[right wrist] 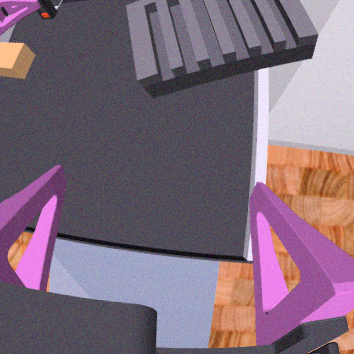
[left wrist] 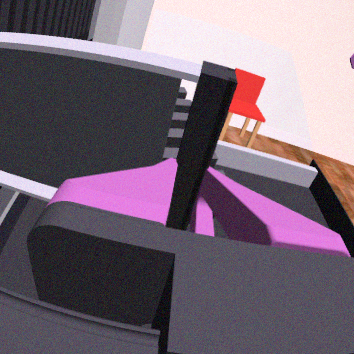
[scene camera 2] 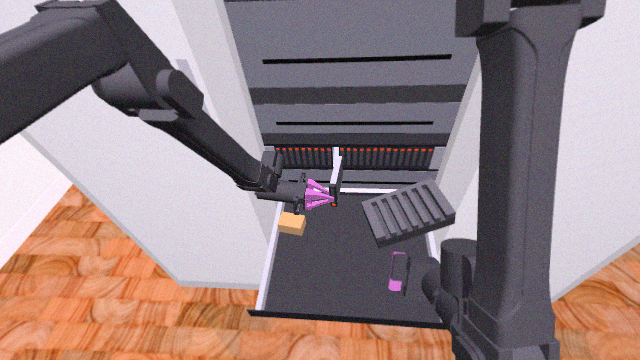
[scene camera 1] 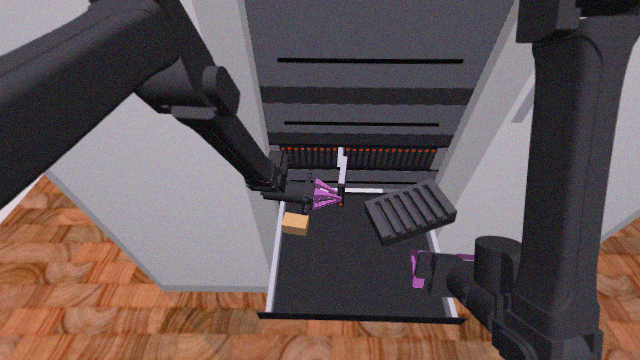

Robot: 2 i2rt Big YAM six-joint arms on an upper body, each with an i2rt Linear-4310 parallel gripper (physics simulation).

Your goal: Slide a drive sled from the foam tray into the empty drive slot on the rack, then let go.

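Places are measured from the left arm's base along level axes (x down, y ahead, z right), in millimetres.
Pixels of known places: left gripper, fingertip midpoint: (left wrist: pixel 185 174) (scene camera 2: pixel 334 197) (scene camera 1: pixel 341 197); right gripper, fingertip midpoint: (right wrist: pixel 158 182) (scene camera 2: pixel 418 257) (scene camera 1: pixel 433 254).
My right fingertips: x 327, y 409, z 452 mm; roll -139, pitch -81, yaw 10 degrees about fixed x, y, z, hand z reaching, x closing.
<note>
Behind a point stands the place of what it marks.
My left gripper (scene camera 1: pixel 340 198) @(x 405, y 609, z 279 mm) (scene camera 2: pixel 333 200) @(x 405, y 609, z 279 mm) (left wrist: pixel 185 174) @(x 405, y 609, z 279 mm) is shut on the near end of a thin dark drive sled (scene camera 1: pixel 342 172) @(x 361, y 659, z 280 mm) (scene camera 2: pixel 336 175) @(x 360, y 647, z 283 mm) (left wrist: pixel 202 117) @(x 372, y 613, z 267 mm) (right wrist: pixel 47 10) @(x 419, y 602, z 284 mm), which has a pale side and a red-orange tip. The sled points toward the rack's drive row (scene camera 1: pixel 310 158) @(x 378, y 727, z 192 mm) (scene camera 2: pixel 305 157) @(x 374, y 727, z 192 mm). Its far end overlaps the pale empty slot (scene camera 1: pixel 340 150) (scene camera 2: pixel 335 151) in the scene views; whether it is inside is unclear. The grey foam tray (scene camera 1: pixel 410 212) @(x 469, y 611, z 473 mm) (scene camera 2: pixel 407 212) @(x 468, y 614, z 475 mm) (right wrist: pixel 200 47) @(x 471, y 579, z 459 mm) has slots and sits tilted to the right. My right gripper (scene camera 1: pixel 441 262) @(x 327, y 409, z 452 mm) (right wrist: pixel 158 182) @(x 327, y 409, z 452 mm) is open and empty, nearer the front.
An orange-tan block (scene camera 1: pixel 295 224) @(x 506, y 588, z 152 mm) (scene camera 2: pixel 291 223) @(x 506, y 590, z 153 mm) (right wrist: pixel 11 59) @(x 506, y 590, z 175 mm) lies at the left of the pulled-out drawer (scene camera 1: pixel 362 317) @(x 523, y 348, z 327 mm) (scene camera 2: pixel 345 319) @(x 530, y 348, z 313 mm), below my left gripper. Pale panels (scene camera 1: pixel 200 200) @(x 559, y 708, z -166 mm) flank the rack on both sides. A red chair (left wrist: pixel 249 85) stands in the background.
</note>
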